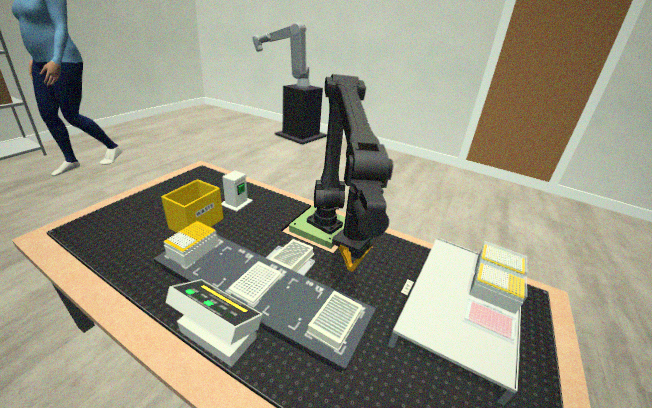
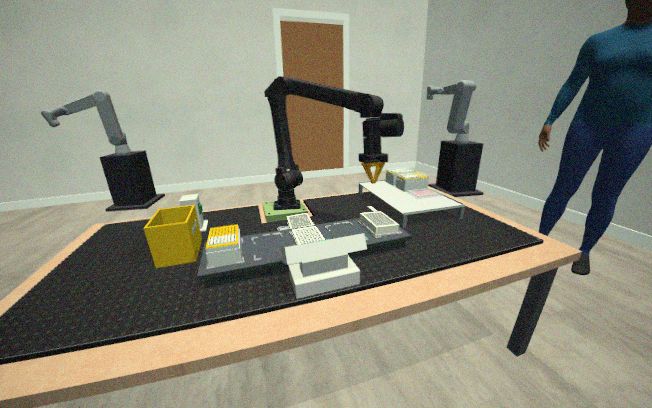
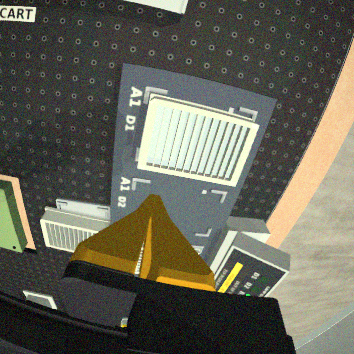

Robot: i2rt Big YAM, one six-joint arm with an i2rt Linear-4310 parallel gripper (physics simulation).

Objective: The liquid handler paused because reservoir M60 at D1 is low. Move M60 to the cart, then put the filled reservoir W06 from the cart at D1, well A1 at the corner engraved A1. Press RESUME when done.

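Places are measured from the arm's base along level axes (x ahead, y left, z up), in millimetres.
Pixels of known places: gripper, fingertip midpoint: [image 1: 350,270] [image 2: 373,183] [image 3: 152,201]; arm's base, origin of the base link: [image 1: 324,223] [image 2: 287,206].
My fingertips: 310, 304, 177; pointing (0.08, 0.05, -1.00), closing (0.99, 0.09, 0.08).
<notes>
Ahead of a thing's pixels: the offset from my fingertips to its top centre, as dx, dy, dz. "pt": to the spot under its first point. Level surfaces: height alone.
A cream reservoir with slatted troughs {+46, +7, -109} [image 1: 336,317] [image 2: 380,223] [image 3: 200,142] sits at D1 on the dark deck {dz -145} [image 1: 280,320] [image 3: 170,205]; pale liquid shows in it, and its name cannot be read. A second slatted reservoir {-79, -255, -149} [image 1: 291,254] [image 2: 300,221] [image 3: 70,235] stands behind the deck, near the arm base; its name cannot be read either. The white cart {-262, +245, -127} [image 1: 440,310] [image 2: 420,204] stands at the right. No slatted reservoir shows on it. My gripper [image 1: 353,269] [image 2: 374,181] [image 3: 152,201] is shut and empty, raised well above the table. RESUME lettering is not readable.
Tip boxes {-324, +306, -63} [image 1: 501,282] [image 2: 412,179] and a pink plate {-217, +319, -119} [image 1: 492,319] [image 2: 424,193] are on the cart. The deck also bears a white plate {+88, -235, -131} [image 1: 255,282] and a tip box {+131, -479, -81} [image 1: 190,243]. A display unit {pt +249, -176, -61} [image 1: 215,310], yellow waste bin {+13, -664, -58} [image 1: 192,207] and white device {-183, -677, -63} [image 1: 235,189] stand nearby.
</notes>
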